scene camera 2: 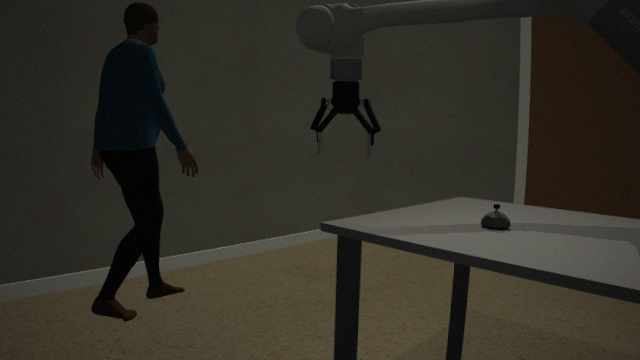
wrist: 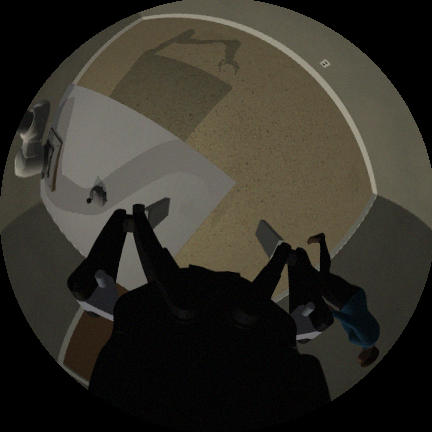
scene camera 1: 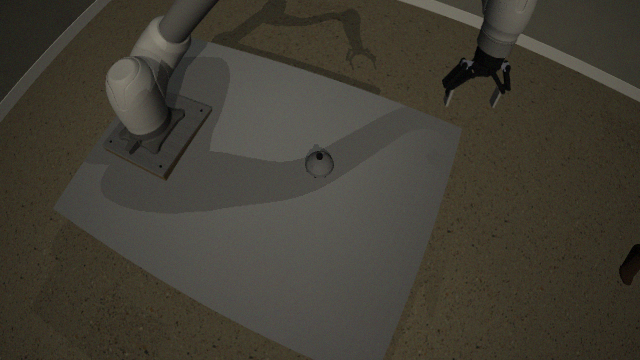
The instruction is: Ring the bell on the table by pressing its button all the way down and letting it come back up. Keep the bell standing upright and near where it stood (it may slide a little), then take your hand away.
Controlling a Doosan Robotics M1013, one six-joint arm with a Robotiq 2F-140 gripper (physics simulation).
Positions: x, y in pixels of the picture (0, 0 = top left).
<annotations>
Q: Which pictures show my gripper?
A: Scene camera 2, the wrist view and scene camera 1: all of them.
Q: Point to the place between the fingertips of my gripper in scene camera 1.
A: At 469, 103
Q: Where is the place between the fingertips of my gripper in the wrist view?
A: At 213, 216
</annotations>
